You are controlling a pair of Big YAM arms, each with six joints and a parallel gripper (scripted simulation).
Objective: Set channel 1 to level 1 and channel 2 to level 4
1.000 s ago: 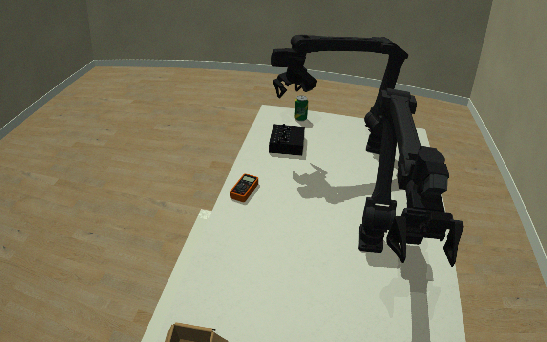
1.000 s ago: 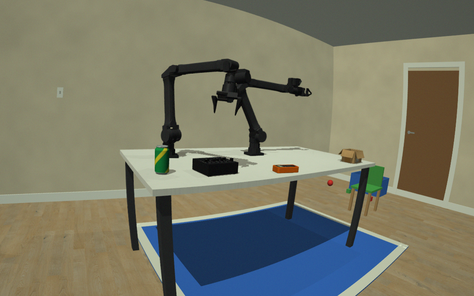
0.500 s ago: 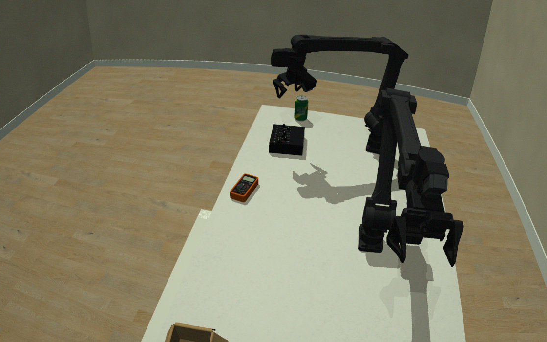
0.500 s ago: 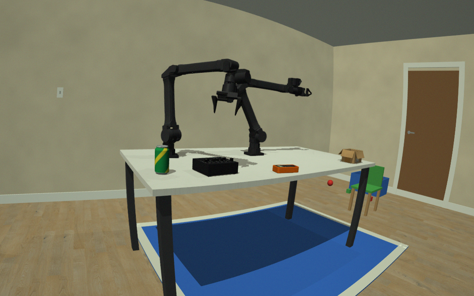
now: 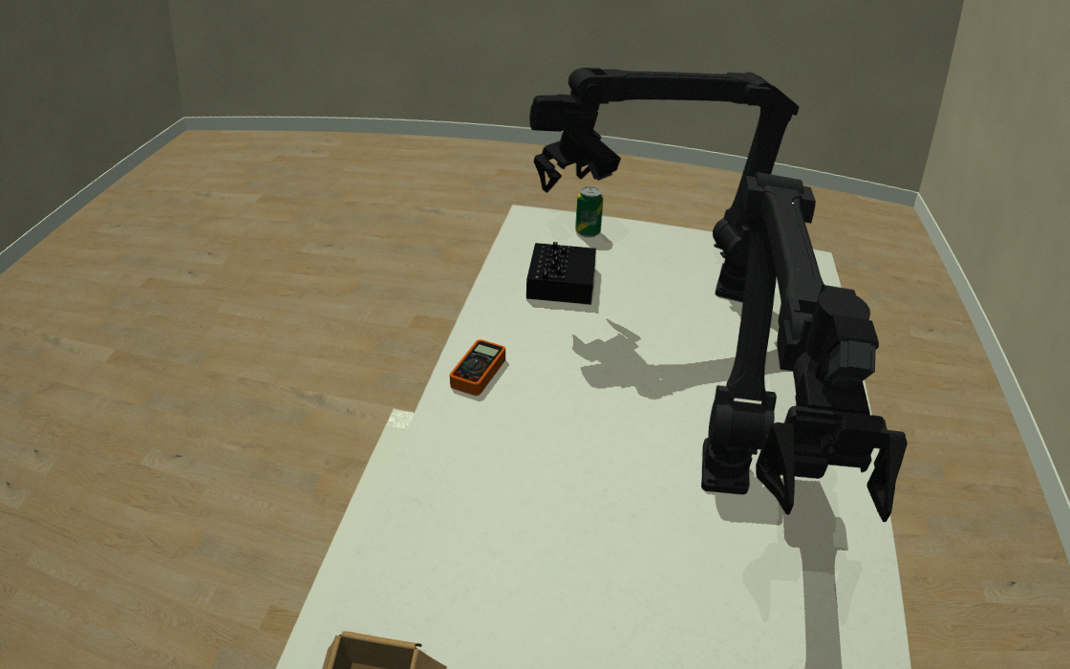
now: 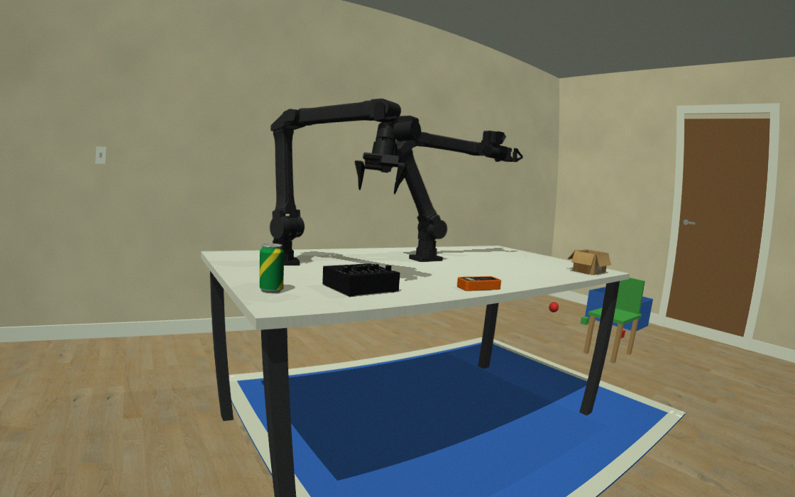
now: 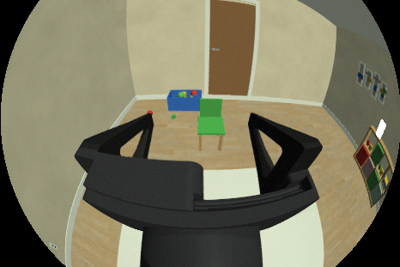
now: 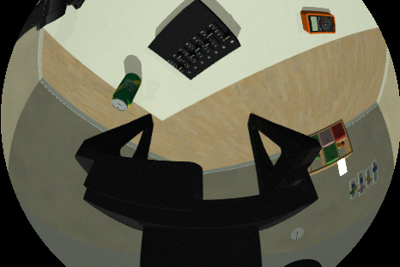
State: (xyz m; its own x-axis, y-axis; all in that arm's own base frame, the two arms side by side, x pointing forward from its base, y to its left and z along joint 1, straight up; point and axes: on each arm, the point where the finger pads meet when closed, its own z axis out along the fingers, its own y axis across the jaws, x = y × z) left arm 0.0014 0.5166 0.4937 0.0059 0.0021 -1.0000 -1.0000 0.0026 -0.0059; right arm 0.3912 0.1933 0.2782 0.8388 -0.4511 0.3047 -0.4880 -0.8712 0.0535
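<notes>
Now: the channel 2 fader cap 7 cm to the right of my right hand and 21 cm below it. The rest, counted from my right hand: channel 1 fader cap (3 cm ahead, 9 cm to the right, 21 cm below); orange multimeter (9 cm ahead, 32 cm to the left, 26 cm below); can (2 cm behind, 29 cm to the right, 22 cm below).
</notes>
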